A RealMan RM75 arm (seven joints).
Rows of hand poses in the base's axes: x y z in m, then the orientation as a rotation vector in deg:
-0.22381 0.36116 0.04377 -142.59 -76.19 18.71
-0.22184 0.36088 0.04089 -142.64 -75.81 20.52
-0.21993 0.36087 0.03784 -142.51 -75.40 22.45
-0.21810 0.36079 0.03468 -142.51 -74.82 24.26
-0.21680 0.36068 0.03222 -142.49 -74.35 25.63
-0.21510 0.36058 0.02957 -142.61 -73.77 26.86
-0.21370 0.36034 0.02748 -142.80 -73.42 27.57
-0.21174 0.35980 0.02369 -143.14 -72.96 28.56
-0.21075 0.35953 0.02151 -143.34 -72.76 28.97
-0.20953 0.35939 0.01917 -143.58 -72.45 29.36
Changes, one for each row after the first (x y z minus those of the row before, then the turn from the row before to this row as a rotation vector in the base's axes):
0.00197 -0.00028 -0.00288 -0.68 1.09 -0.05
0.00191 -0.00001 -0.00305 -0.60 1.24 -0.01
0.00183 -0.00008 -0.00316 -0.63 1.15 -0.16
0.00130 -0.00011 -0.00246 -0.46 0.89 -0.14
0.00170 -0.00010 -0.00265 -0.49 0.77 -0.25
0.00140 -0.00024 -0.00209 -0.38 0.39 -0.18
0.00196 -0.00054 -0.00379 -0.60 0.50 -0.24
0.00099 -0.00027 -0.00218 -0.30 0.18 -0.12
0.00122 -0.00014 -0.00234 -0.29 0.18 -0.20

